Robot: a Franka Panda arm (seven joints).
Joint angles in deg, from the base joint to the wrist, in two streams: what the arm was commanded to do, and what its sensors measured. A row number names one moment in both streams.
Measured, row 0: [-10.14, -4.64, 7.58, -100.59, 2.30, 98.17, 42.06]
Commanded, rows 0 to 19: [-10.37, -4.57, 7.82, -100.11, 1.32, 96.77, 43.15]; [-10.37, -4.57, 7.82, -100.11, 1.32, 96.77, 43.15]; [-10.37, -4.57, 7.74, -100.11, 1.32, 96.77, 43.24]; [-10.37, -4.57, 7.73, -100.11, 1.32, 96.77, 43.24]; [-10.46, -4.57, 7.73, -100.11, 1.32, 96.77, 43.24]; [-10.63, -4.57, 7.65, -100.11, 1.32, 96.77, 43.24]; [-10.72, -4.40, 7.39, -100.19, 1.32, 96.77, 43.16]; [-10.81, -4.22, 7.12, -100.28, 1.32, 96.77, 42.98]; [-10.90, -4.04, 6.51, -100.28, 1.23, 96.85, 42.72]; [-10.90, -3.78, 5.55, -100.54, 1.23, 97.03, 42.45]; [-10.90, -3.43, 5.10, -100.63, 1.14, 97.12, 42.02]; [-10.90, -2.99, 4.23, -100.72, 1.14, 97.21, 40.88]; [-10.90, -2.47, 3.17, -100.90, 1.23, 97.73, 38.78]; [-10.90, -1.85, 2.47, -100.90, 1.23, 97.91, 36.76]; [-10.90, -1.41, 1.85, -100.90, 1.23, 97.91, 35.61]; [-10.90, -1.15, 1.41, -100.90, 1.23, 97.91, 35.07]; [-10.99, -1.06, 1.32, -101.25, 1.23, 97.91, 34.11]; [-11.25, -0.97, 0.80, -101.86, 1.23, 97.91, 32.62]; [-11.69, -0.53, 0.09, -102.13, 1.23, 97.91, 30.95]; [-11.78, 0.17, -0.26, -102.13, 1.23, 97.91, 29.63]
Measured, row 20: [-11.02, -0.59, 0.61, -101.45, 2.05, 98.15, 33.59]
